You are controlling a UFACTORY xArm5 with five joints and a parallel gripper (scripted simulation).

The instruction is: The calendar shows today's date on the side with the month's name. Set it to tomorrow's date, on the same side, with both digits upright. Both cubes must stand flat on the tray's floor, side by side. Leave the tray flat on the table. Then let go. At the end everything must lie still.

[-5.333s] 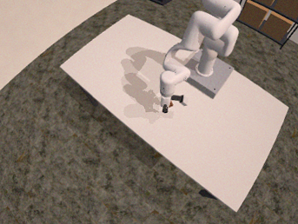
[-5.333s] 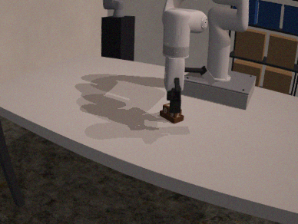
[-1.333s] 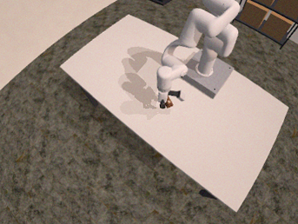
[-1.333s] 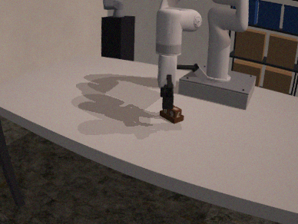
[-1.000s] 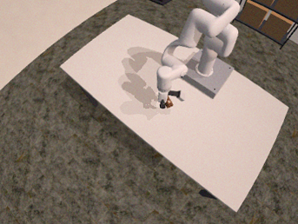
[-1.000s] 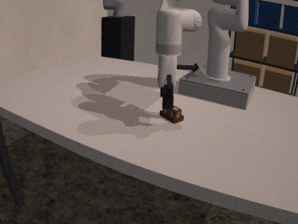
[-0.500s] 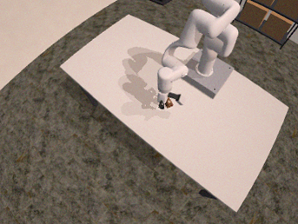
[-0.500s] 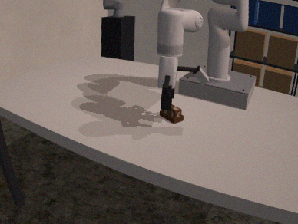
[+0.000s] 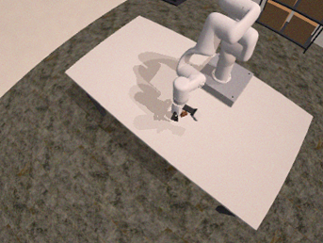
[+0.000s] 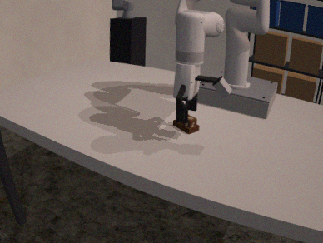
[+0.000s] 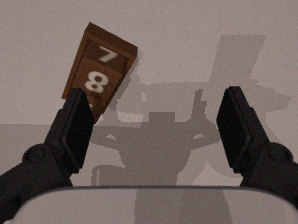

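Now: the brown wooden cube 6 cm behind my hand, 5 cm below it and 4 cm to the right of it. Also, from my hand: tray 6 cm below, 5 cm behind, 2 cm to the right.
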